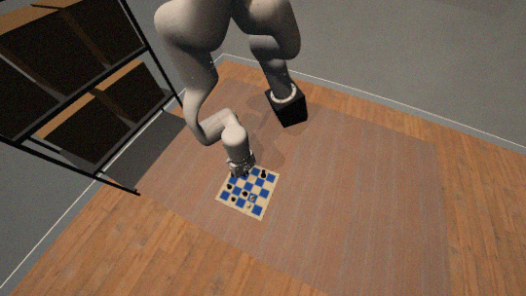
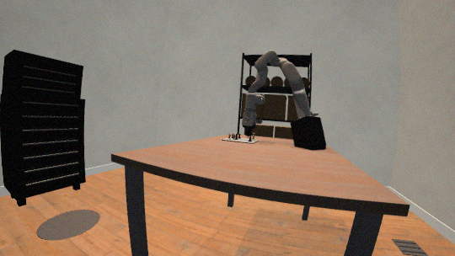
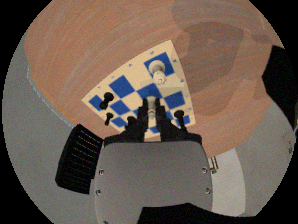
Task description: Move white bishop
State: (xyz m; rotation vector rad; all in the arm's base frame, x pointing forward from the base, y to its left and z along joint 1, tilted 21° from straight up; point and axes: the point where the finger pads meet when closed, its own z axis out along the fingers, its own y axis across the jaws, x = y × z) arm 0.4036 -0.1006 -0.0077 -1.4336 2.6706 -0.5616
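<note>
Right now the pale chess piece is 130 mm ahead of my hand, 50 mm to the left of it and 30 mm below it. Round my hand: blue-and-cream chessboard: 50 mm ahead, 30 mm to the left, 50 mm below.
</note>
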